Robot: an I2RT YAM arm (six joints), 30 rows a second.
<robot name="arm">
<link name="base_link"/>
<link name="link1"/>
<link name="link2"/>
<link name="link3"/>
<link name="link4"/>
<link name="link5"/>
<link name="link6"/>
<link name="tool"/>
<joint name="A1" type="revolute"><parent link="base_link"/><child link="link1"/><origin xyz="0.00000 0.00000 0.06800" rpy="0.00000 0.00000 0.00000"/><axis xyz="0 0 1"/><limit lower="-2.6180" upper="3.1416"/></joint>
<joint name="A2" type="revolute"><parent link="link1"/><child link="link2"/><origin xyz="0.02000 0.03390 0.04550" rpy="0.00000 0.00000 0.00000"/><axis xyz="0 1 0"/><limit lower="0.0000" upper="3.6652"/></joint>
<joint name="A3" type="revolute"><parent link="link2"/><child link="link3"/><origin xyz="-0.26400 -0.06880 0.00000" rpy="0.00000 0.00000 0.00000"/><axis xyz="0 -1 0"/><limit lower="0.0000" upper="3.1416"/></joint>
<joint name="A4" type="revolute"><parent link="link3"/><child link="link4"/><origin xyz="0.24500 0.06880 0.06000" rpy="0.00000 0.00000 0.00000"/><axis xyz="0 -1 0"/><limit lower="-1.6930" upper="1.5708"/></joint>
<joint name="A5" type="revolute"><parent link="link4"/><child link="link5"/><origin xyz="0.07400 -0.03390 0.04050" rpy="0.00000 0.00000 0.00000"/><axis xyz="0 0 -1"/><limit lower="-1.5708" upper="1.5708"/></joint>
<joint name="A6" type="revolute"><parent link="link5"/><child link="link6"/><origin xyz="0.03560 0.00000 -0.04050" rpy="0.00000 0.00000 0.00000"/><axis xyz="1 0 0"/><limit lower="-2.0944" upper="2.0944"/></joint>
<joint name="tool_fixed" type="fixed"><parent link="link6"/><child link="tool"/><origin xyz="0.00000 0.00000 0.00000" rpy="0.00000 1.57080 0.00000"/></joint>
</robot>
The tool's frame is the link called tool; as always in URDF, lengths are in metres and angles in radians.
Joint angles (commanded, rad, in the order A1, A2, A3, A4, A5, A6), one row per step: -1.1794, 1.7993, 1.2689, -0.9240, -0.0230, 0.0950; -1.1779, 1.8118, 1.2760, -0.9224, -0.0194, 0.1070; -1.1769, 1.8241, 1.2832, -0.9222, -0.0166, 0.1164; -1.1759, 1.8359, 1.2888, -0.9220, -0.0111, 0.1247; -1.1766, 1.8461, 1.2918, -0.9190, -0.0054, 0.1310; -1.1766, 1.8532, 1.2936, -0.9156, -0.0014, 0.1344; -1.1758, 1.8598, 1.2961, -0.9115, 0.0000, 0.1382; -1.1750, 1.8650, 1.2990, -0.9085, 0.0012, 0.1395; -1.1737, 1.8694, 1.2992, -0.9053, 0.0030, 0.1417; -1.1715, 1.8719, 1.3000, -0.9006, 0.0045, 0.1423; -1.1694, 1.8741, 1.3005, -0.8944, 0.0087, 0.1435; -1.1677, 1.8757, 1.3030, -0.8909, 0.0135, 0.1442
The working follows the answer.
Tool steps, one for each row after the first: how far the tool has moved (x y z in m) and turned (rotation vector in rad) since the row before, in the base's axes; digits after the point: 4 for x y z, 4 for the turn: 0.0013, -0.0021, -0.0021, 0.0029, 0.0036, -0.0108; 0.0011, -0.0020, -0.0021, 0.0040, 0.0036, -0.0086; 0.0009, -0.0017, -0.0024, 0.0039, 0.0066, -0.0078; 0.0002, -0.0016, -0.0025, 0.0020, 0.0063, -0.0075; 0.0003, -0.0011, -0.0018, 0.0004, 0.0041, -0.0038; 0.0007, -0.0012, -0.0015, -0.0004, 0.0010, -0.0031; 0.0007, -0.0010, -0.0009, -0.0011, 0.0007, -0.0006; 0.0006, -0.0005, -0.0014, 0.0003, 0.0018, -0.0011; 0.0010, -0.0005, -0.0006, -0.0033, 0.0002, 0.0015; 0.0009, -0.0006, -0.0005, -0.0057, 0.0020, 0.0005; 0.0008, -0.0007, 0.0001, -0.0059, 0.0026, 0.0005
Tool pose at each row, in the base's axes (x y z in m, rotation vector in rad; rounded; the steps above come from the unrounded poses): 0.1283, -0.3086, 0.1896, 1.8007, 2.4362, -0.0612; 0.1295, -0.3107, 0.1875, 1.8167, 2.4303, -0.0619; 0.1306, -0.3127, 0.1854, 1.8304, 2.4268, -0.0611; 0.1315, -0.3144, 0.1830, 1.8443, 2.4260, -0.0632; 0.1317, -0.3160, 0.1805, 1.8570, 2.4242, -0.0672; 0.1320, -0.3171, 0.1787, 1.8634, 2.4236, -0.0709; 0.1327, -0.3183, 0.1773, 1.8675, 2.4212, -0.0725; 0.1334, -0.3193, 0.1763, 1.8681, 2.4206, -0.0745; 0.1340, -0.3198, 0.1750, 1.8703, 2.4210, -0.0760; 0.1350, -0.3203, 0.1744, 1.8672, 2.4208, -0.0800; 0.1359, -0.3209, 0.1739, 1.8650, 2.4197, -0.0887; 0.1366, -0.3216, 0.1740, 1.8630, 2.4189, -0.0982

